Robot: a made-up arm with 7 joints.
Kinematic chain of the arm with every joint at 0, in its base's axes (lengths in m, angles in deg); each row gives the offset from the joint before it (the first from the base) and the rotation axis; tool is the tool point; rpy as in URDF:
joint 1: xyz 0 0 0 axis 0.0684 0.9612 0.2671
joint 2: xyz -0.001 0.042 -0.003 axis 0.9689 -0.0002 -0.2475
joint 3: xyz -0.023 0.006 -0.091 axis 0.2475 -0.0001 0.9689
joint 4: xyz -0.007 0 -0.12 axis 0.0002 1 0
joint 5: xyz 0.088 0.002 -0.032 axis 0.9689 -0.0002 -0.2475
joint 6: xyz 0.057 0 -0.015 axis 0.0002 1 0
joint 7: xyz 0.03 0 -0.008 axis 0.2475 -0.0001 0.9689
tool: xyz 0 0 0 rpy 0 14.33 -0.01
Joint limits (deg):
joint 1: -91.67..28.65
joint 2: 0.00..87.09
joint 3: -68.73..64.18
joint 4: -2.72..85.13
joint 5: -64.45..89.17
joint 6: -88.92..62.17
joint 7: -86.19..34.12
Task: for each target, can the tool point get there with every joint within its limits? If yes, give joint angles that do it. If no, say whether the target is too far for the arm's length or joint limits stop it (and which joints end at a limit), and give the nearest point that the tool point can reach.
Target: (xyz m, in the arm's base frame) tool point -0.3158 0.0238 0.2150
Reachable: no: joint limits stop it (at a limit: joint 1, joint 2, joint 3, joint 4) | nearest point -0.0575 0.2442 0.1689 | short by 0.343 m
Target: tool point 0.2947 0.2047 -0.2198
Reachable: yes | joints -48.57 31.09 10.70 66.32 -37.07 11.53 8.03
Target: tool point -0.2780 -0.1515 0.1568
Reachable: no: joint limits stop it (at a limit: joint 1, joint 2, joint 3, joint 4, joint 6) | nearest point -0.0928 -0.1255 -0.1871 | short by 0.391 m
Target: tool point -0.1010 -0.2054 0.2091
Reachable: no: joint limits stop it (at a limit: joint 1, joint 2, joint 4) | nearest point 0.1737 -0.1670 0.0549 | short by 0.317 m
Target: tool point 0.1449 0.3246 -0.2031
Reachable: yes | joints -14.88 66.48 -26.11 49.59 47.90 -29.38 -29.53
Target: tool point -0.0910 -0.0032 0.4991
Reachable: no: too far | nearest point 0.0441 0.1980 0.2409 | short by 0.354 m
